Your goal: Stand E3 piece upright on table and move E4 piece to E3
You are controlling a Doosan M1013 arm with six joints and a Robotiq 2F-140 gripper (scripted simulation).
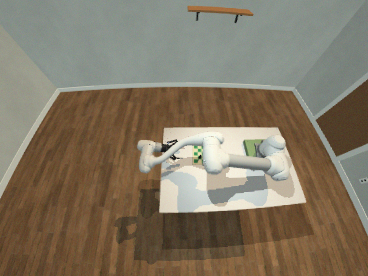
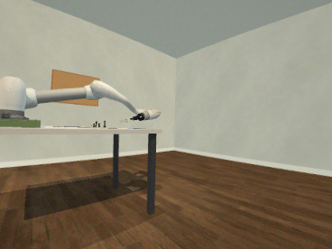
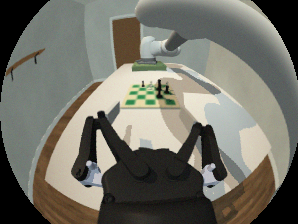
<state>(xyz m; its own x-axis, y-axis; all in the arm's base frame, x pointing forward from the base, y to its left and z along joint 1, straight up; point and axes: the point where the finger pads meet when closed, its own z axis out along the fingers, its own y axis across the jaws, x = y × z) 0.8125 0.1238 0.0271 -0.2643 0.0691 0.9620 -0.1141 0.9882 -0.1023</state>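
My gripper is now 220 mm past the dark piece, 50 mm to the right of it and 50 mm above it. The rest, counted from my hand: green-and-white chessboard: 210 mm behind, 70 mm below, 30 mm to the right; pale piece: 260 mm behind, 50 mm to the left, 40 mm below.
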